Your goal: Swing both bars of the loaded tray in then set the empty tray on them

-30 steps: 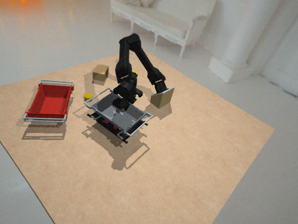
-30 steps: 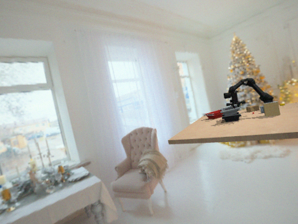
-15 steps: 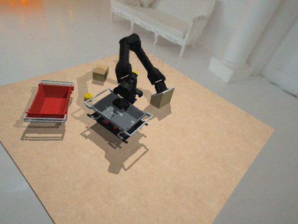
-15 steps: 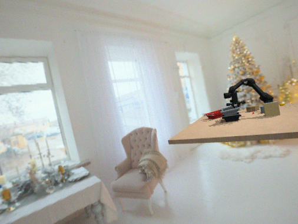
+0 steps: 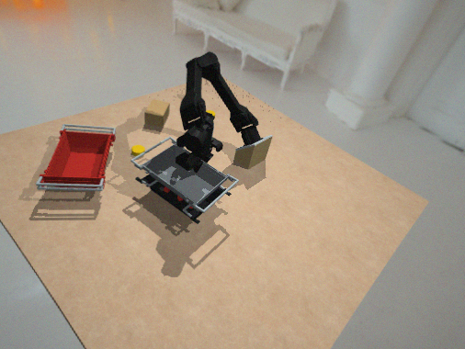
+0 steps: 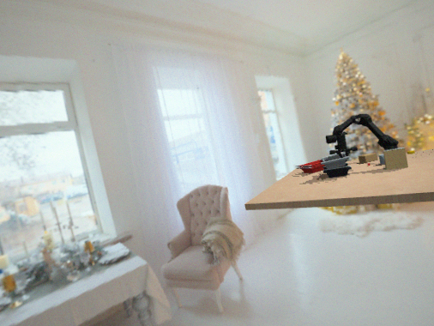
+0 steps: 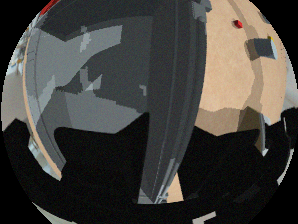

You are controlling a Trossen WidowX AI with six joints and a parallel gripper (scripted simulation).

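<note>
The grey tray is 70 mm ahead of my gripper tip, 20 mm to the left of it and 30 mm above it. Round my gripper tip: cardboard box: 110 mm behind, 460 mm to the right, 60 mm below; then small red block: 130 mm behind, 230 mm to the right, 80 mm below.
</note>
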